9 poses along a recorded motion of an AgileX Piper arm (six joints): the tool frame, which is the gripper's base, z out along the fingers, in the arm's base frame.
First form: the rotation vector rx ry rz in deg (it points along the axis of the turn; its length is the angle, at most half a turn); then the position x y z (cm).
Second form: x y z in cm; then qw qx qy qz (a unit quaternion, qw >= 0). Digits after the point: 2 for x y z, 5 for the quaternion.
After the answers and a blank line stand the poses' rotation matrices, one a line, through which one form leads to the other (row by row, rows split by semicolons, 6 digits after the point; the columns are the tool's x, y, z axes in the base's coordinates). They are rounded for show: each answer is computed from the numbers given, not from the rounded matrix.
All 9 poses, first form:
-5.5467, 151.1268, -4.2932, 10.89, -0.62, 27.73
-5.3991, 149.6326, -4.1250, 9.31, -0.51, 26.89
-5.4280, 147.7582, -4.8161, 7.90, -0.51, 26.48
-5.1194, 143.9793, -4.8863, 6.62, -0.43, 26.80
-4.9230, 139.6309, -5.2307, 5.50, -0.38, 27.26
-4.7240, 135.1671, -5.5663, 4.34, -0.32, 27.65
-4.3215, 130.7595, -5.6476, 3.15, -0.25, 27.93
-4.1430, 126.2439, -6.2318, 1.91, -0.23, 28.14
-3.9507, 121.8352, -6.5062, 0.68, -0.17, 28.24
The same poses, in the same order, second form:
10.89, -0.62, 27.73, 0.24793, -0.03552, 0.96774, -0.02749
9.31, -0.51, 26.89, 0.26062, -0.03480, 0.96445, -0.02659
7.90, -0.51, 26.48, 0.27617, -0.03526, 0.95995, -0.03129
6.62, -0.43, 26.80, 0.30775, -0.03379, 0.95032, -0.03225
5.50, -0.38, 27.26, 0.34353, -0.03307, 0.93790, -0.03513
4.34, -0.32, 27.65, 0.37975, -0.03228, 0.92374, -0.03804
3.15, -0.25, 27.93, 0.41507, -0.03002, 0.90845, -0.03924
1.91, -0.23, 28.14, 0.45037, -0.02925, 0.89128, -0.04400
0.68, -0.17, 28.24, 0.48425, -0.02832, 0.87322, -0.04663

-0.874535 -0.055112 0.481821; -0.082376 0.995965 -0.035596; -0.477915 -0.070821 -0.875546
-0.861737 -0.053267 0.504552; -0.080983 0.996164 -0.033146; -0.500851 -0.069423 -0.862745
-0.844971 -0.050422 0.532430; -0.084987 0.995555 -0.040594; -0.528016 -0.079550 -0.845500
-0.808301 -0.044372 0.587094; -0.084073 0.995636 -0.040501; -0.582735 -0.082096 -0.808505
-0.761784 -0.037889 0.646722; -0.086168 0.995344 -0.043186; -0.642075 -0.088625 -0.761502
-0.709502 -0.030753 0.704032; -0.088536 0.995021 -0.045760; -0.699120 -0.094799 -0.708692
-0.653633 -0.021978 0.756492; -0.087121 0.995118 -0.046365; -0.751780 -0.096212 -0.652357
-0.592628 -0.012510 0.805379; -0.091768 0.994418 -0.052080; -0.800232 -0.104772 -0.590467
-0.529392 -0.004289 0.848367; -0.094615 0.994047 -0.054016; -0.843085 -0.108864 -0.526647

